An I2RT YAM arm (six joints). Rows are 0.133 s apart.
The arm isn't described. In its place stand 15 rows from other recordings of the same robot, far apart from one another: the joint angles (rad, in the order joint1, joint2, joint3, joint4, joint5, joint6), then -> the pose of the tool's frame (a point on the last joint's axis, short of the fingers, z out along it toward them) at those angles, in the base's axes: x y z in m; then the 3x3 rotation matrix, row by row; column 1 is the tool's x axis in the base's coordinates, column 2 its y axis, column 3 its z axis.
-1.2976, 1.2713, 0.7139, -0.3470, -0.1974, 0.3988 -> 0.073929 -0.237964 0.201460; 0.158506 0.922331 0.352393; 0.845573 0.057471 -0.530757; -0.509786 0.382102 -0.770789
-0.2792, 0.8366, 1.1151, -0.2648, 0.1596, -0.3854 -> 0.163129 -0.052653 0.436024; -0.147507 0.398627 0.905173; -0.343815 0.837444 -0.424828; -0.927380 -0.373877 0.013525
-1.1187, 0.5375, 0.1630, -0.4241, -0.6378, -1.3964 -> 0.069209 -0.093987 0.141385; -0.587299 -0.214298 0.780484; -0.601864 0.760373 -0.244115; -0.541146 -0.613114 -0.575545
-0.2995, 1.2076, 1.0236, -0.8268, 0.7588, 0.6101 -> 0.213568 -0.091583 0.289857; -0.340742 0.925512 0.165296; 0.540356 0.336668 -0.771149; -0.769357 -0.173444 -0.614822
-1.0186, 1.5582, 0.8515, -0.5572, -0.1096, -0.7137 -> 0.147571 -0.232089 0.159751; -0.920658 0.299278 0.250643; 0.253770 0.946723 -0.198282; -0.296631 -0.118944 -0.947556
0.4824, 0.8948, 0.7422, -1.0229, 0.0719, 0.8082 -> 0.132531 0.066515 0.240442; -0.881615 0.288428 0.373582; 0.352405 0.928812 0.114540; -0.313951 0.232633 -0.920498
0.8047, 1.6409, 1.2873, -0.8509, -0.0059, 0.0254 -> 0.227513 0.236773 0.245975; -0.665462 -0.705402 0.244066; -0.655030 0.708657 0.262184; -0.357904 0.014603 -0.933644
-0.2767, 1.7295, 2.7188, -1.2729, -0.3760, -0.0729 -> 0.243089 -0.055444 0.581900; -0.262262 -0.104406 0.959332; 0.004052 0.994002 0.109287; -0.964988 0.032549 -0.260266
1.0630, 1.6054, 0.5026, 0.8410, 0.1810, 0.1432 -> 0.150748 0.257722 0.157538; -0.235164 -0.749101 0.619310; -0.133903 0.656073 0.742723; -0.962688 0.091734 -0.254592
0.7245, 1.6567, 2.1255, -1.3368, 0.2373, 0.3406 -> 0.233418 0.195414 0.457882; -0.715747 -0.309065 0.626247; -0.199882 0.949887 0.240339; -0.669144 0.046846 -0.741655
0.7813, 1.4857, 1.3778, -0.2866, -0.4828, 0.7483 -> 0.233326 0.254700 0.369253; -0.831401 -0.494425 0.253608; 0.024154 0.423812 0.905428; -0.555148 0.758899 -0.340415
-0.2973, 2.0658, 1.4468, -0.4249, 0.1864, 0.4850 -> 0.413570 -0.133610 0.158325; -0.555397 0.718793 0.418177; 0.649315 0.689014 -0.321947; -0.519542 0.092720 -0.849399
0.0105, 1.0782, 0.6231, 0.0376, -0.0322, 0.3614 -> 0.241729 0.003685 0.247885; -0.393379 0.106019 0.913243; 0.349290 0.936083 0.041786; -0.850441 0.335424 -0.405266
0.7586, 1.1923, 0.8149, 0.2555, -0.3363, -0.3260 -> 0.194504 0.200535 0.311225; 0.200493 -0.868647 0.453051; -0.226503 0.408813 0.884064; -0.953152 -0.279866 -0.114787
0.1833, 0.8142, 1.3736, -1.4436, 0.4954, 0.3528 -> 0.083076 -0.001811 0.404891; -0.666644 0.390323 0.635007; 0.185583 0.912017 -0.365765; -0.721904 -0.125988 -0.680428
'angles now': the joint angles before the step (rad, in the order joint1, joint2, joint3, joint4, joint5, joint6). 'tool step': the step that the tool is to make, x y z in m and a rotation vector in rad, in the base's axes. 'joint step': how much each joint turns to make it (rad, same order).
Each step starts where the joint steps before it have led.
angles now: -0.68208, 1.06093, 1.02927, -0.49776, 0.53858, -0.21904
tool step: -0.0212, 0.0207, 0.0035, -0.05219, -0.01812, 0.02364
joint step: 0.01455, -0.13053, -0.06431, -0.00129, 0.00603, -0.03525
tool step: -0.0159, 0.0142, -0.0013, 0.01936, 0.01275, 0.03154
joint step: 0.00230, -0.08062, -0.02240, -0.07622, -0.02937, -0.00789
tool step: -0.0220, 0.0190, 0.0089, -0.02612, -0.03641, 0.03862
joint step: 0.00216, -0.11506, -0.00581, -0.05665, -0.03355, -0.01637
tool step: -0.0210, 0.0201, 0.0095, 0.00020, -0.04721, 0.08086
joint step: 0.00169, -0.10162, 0.02046, -0.08268, -0.08423, -0.00531
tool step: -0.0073, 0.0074, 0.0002, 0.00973, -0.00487, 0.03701
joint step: 0.00115, -0.03547, 0.00298, -0.03907, -0.03722, -0.00408
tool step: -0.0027, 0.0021, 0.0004, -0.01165, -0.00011, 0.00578
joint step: -0.00082, -0.01467, -0.00258, -0.00075, -0.00269, -0.01169
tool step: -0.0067, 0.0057, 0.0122, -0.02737, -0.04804, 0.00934
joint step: 0.00003, -0.01859, 0.03592, -0.00132, -0.01146, 0.00445
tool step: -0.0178, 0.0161, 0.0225, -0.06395, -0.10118, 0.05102
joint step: 0.00039, -0.05555, 0.06583, -0.00151, -0.05187, -0.00225
